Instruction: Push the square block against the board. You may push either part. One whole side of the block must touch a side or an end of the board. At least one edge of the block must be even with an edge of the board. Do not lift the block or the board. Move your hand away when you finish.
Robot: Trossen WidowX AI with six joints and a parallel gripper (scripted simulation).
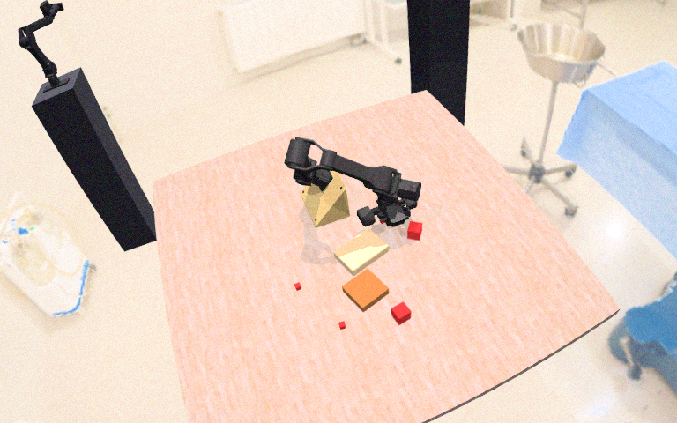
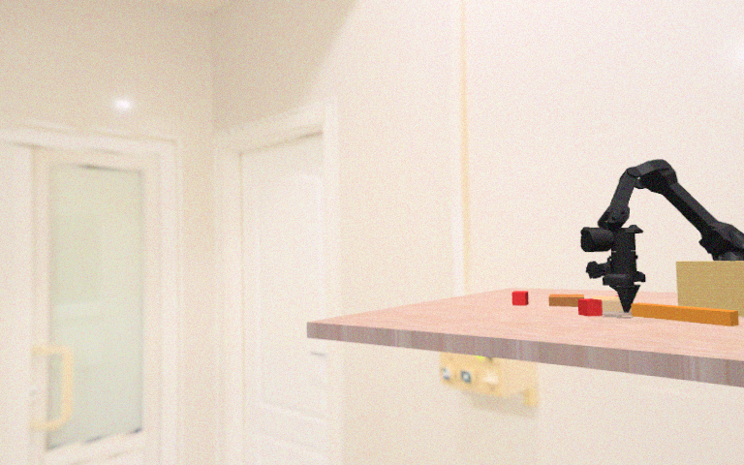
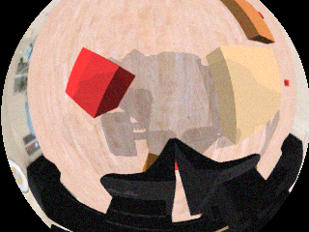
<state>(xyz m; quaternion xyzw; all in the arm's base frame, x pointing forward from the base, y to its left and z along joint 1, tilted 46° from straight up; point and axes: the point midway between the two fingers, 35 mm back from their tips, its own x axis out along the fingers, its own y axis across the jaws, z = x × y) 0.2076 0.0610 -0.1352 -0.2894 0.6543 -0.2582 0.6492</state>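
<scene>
Now: the tan board 12 cm to the right of my gripper tip, 7 cm ahead of it and 1 cm above it. Also, from my gripper tip: long orange bar: 13 cm behind, 5 cm to the left, 1 cm above; orange square block: 21 cm ahead, 16 cm to the right, 1 cm above.
</scene>
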